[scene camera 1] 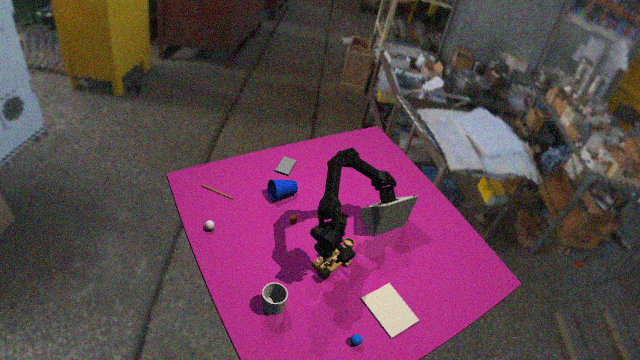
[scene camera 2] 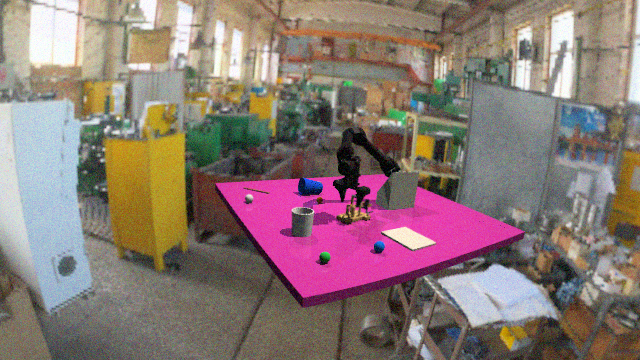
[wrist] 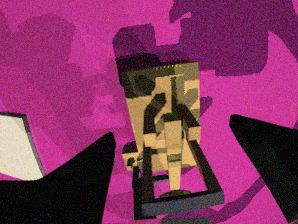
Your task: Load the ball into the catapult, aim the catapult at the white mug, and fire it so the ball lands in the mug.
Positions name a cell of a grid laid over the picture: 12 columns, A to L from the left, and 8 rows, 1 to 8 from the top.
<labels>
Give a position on a cream slab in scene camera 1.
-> H7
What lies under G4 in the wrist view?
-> A wooden catapult.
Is my gripper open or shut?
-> Open.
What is my gripper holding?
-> Nothing.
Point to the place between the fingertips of my gripper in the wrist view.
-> At G5
</labels>
